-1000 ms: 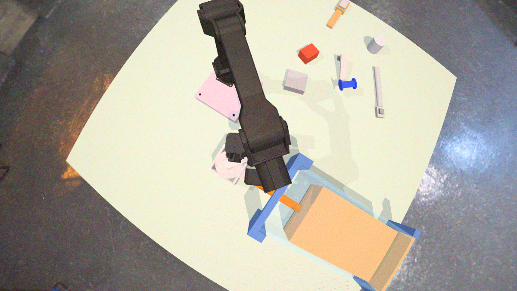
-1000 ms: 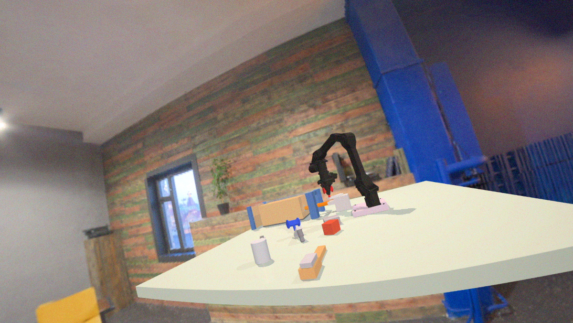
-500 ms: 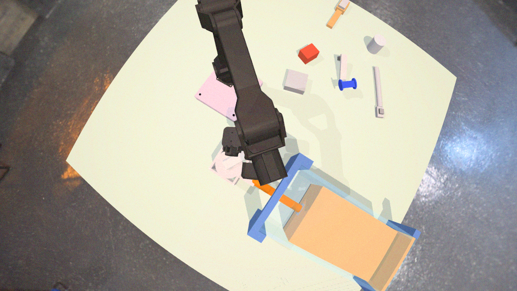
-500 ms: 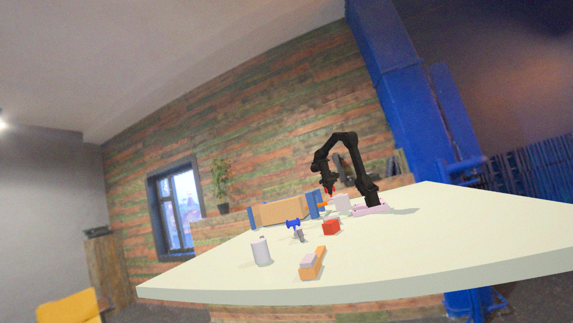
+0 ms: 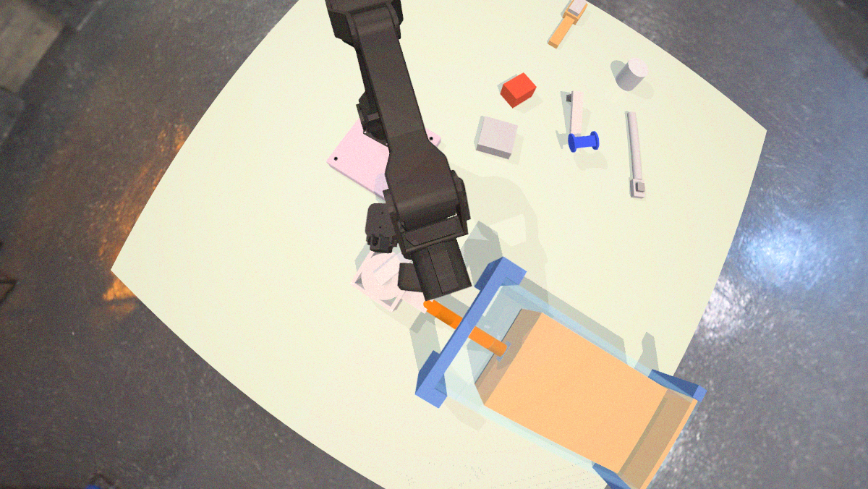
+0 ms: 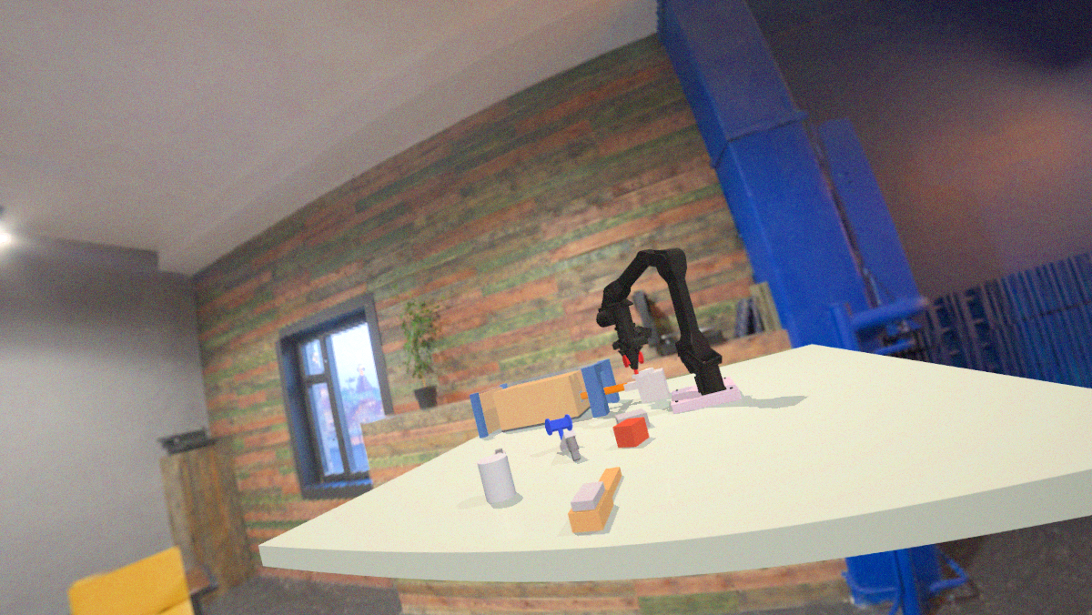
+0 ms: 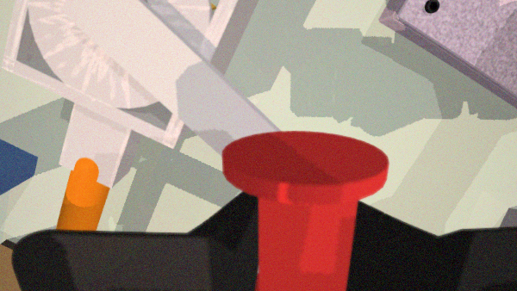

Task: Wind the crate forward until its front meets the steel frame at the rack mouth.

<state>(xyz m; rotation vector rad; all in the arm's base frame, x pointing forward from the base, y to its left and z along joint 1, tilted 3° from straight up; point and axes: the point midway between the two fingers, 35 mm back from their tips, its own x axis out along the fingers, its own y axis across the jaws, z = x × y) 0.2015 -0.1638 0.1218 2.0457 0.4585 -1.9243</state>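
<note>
My gripper tip is now 4 cm to the left of the crank handle with red knob, 1 cm past it and 1 cm above it. Also, from my gripper tip: grey block 27 cm to the left, 10 cm below, 1 cm ahead; then blue steel frame 13 cm ahead, 10 cm to the right, 1 cm below; then grey winch 10 cm to the right, 8 cm below, 5 cm behind.
</note>
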